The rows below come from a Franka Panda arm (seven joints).
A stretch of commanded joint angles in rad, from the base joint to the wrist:
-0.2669, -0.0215, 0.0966, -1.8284, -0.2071, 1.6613, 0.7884
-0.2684, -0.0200, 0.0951, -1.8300, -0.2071, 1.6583, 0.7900
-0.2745, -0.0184, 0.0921, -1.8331, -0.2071, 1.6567, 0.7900
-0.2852, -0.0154, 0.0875, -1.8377, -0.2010, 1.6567, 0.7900
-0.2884, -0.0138, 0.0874, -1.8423, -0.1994, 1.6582, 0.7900
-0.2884, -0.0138, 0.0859, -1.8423, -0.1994, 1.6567, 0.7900
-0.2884, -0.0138, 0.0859, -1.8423, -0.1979, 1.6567, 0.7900
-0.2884, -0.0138, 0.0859, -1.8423, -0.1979, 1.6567, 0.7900
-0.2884, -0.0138, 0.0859, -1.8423, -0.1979, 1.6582, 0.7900
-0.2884, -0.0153, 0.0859, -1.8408, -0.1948, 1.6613, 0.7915
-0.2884, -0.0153, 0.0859, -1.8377, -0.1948, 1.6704, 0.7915
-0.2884, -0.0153, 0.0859, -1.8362, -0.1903, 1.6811, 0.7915
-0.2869, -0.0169, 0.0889, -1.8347, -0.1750, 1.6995, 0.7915
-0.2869, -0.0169, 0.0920, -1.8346, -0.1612, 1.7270, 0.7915
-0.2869, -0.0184, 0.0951, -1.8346, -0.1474, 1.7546, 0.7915
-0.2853, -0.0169, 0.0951, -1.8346, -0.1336, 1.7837, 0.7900
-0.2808, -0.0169, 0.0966, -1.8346, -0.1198, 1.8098, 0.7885
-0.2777, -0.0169, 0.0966, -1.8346, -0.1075, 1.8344, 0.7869
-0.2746, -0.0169, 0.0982, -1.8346, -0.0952, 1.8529, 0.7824
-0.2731, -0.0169, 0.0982, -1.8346, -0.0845, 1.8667, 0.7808
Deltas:
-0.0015, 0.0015, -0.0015, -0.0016, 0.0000, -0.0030, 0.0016
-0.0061, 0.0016, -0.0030, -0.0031, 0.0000, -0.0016, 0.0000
-0.0107, 0.0030, -0.0046, -0.0046, 0.0061, 0.0000, 0.0000
-0.0032, 0.0016, -0.0001, -0.0046, 0.0016, 0.0015, 0.0000
0.0000, 0.0000, -0.0015, 0.0000, 0.0000, -0.0015, 0.0000
0.0000, 0.0000, 0.0000, 0.0000, 0.0015, 0.0000, 0.0000
0.0000, 0.0000, 0.0000, 0.0000, 0.0000, 0.0000, 0.0000
0.0000, 0.0000, 0.0000, 0.0000, 0.0000, 0.0015, 0.0000
0.0000, -0.0015, 0.0000, 0.0015, 0.0031, 0.0031, 0.0015
0.0000, 0.0000, 0.0000, 0.0031, 0.0000, 0.0091, 0.0000
0.0000, 0.0000, 0.0000, 0.0015, 0.0045, 0.0107, 0.0000
0.0015, -0.0016, 0.0030, 0.0015, 0.0153, 0.0184, 0.0000
0.0000, 0.0000, 0.0031, 0.0001, 0.0138, 0.0275, 0.0000
0.0000, -0.0015, 0.0031, 0.0000, 0.0138, 0.0276, 0.0000
0.0016, 0.0015, 0.0000, 0.0000, 0.0138, 0.0291, -0.0015
0.0045, 0.0000, 0.0015, 0.0000, 0.0138, 0.0261, -0.0015
0.0031, 0.0000, 0.0000, 0.0000, 0.0123, 0.0246, -0.0016
0.0031, 0.0000, 0.0016, 0.0000, 0.0123, 0.0185, -0.0045
0.0015, 0.0000, 0.0000, 0.0000, 0.0107, 0.0138, -0.0016

